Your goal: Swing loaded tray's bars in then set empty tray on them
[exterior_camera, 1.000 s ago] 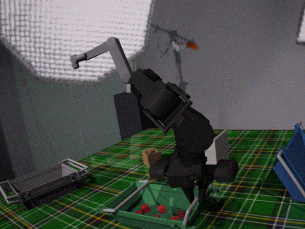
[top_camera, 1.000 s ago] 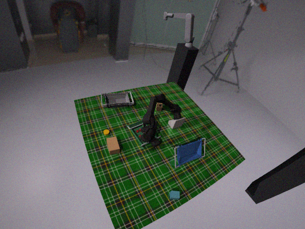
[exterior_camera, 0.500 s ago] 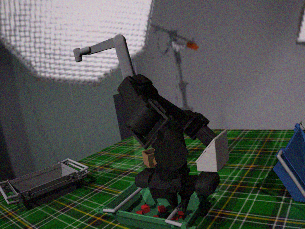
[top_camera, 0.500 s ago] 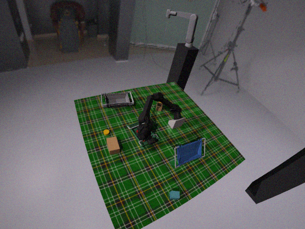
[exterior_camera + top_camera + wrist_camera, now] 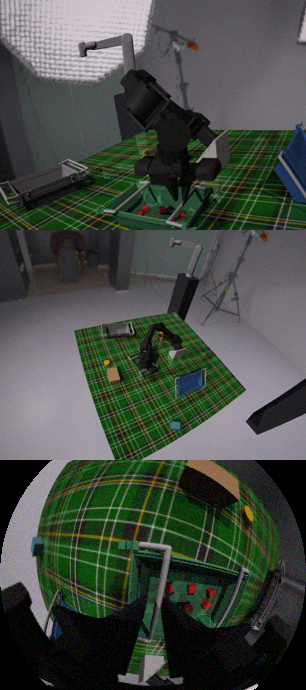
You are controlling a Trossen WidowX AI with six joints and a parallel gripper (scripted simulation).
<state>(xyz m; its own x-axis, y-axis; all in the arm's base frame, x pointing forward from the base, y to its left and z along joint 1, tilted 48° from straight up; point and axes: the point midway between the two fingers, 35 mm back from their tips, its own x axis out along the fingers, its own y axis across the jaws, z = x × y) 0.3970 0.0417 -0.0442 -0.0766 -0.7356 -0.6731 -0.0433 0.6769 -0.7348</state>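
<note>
My gripper tip is 27 cm past the blue tray, 27 cm to the right of it and 1 cm above it. The rest, counted from my gripper tip: teal cube 4 cm ahead, 48 cm to the left, 6 cm below; then brown box 36 cm behind, 32 cm to the right, 7 cm below; then tan block 25 cm ahead, 8 cm to the right, 6 cm below.
</note>
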